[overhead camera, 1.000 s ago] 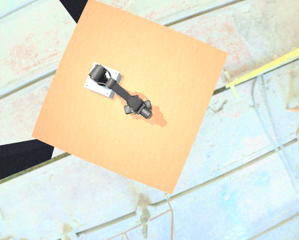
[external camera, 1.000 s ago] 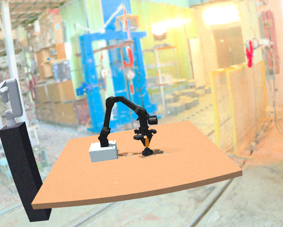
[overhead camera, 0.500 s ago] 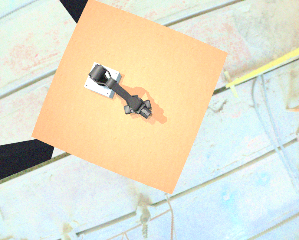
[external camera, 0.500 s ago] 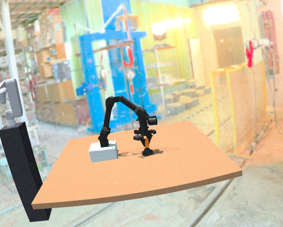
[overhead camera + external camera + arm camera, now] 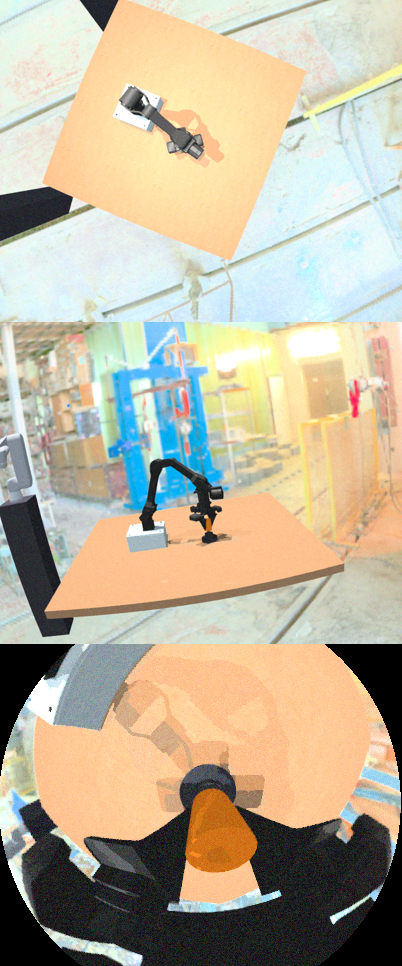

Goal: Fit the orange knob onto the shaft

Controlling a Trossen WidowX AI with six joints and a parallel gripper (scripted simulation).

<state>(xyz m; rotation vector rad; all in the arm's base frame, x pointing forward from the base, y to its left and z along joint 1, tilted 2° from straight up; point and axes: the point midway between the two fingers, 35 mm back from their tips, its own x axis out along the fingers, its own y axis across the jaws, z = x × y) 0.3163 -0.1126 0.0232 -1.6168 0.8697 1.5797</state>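
The orange knob lies 20 mm above my gripper tip. Round my gripper tip: dark round pedestal: 40 mm below.
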